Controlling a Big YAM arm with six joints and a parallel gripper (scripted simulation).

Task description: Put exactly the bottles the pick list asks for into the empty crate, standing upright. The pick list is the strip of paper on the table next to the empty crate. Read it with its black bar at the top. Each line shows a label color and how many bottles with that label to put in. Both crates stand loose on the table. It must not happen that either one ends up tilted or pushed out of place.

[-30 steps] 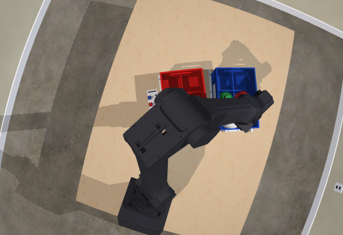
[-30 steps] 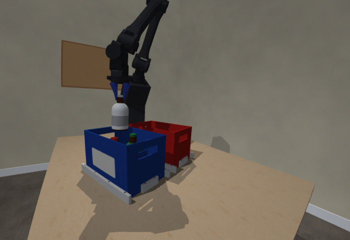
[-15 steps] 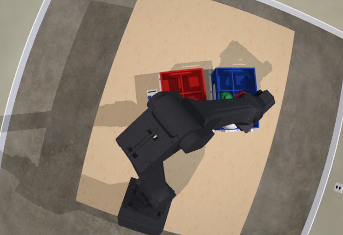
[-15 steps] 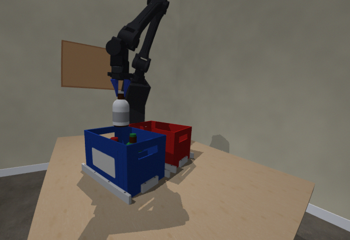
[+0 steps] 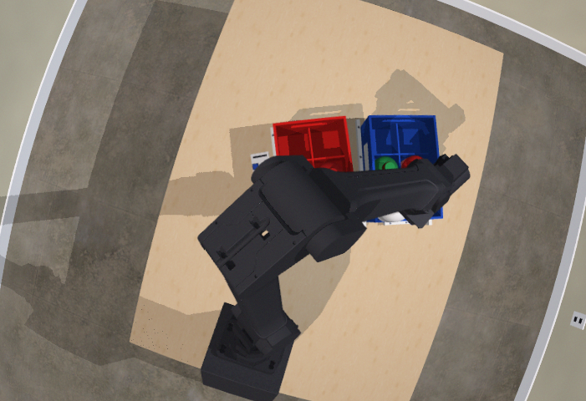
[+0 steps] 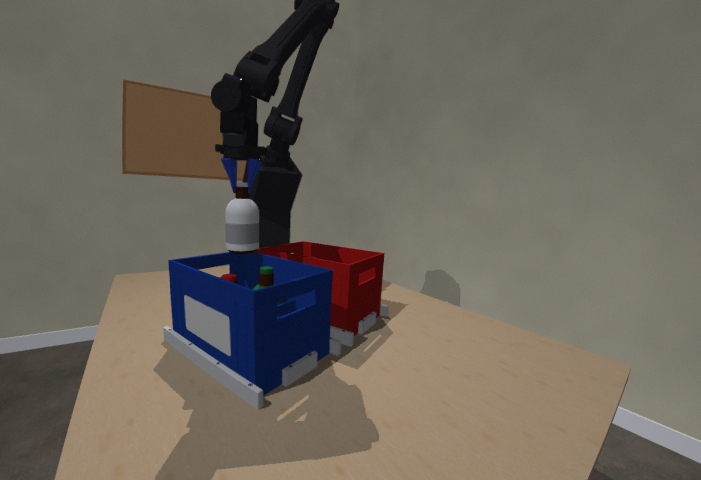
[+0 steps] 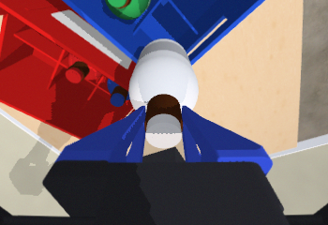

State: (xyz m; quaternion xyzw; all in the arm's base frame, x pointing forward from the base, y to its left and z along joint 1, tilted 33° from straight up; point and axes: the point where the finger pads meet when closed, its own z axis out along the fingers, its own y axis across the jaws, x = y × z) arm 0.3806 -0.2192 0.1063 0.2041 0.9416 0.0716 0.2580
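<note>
The white-label bottle is 60 mm below my hand and 10 mm behind it. Also, from my hand: green-label bottle (230 mm below, 90 mm ahead, 30 mm to the left); blue-label bottle (230 mm below, 120 mm to the left, 40 mm behind); blue crate (240 mm below, 110 mm ahead, 20 mm to the right).
</note>
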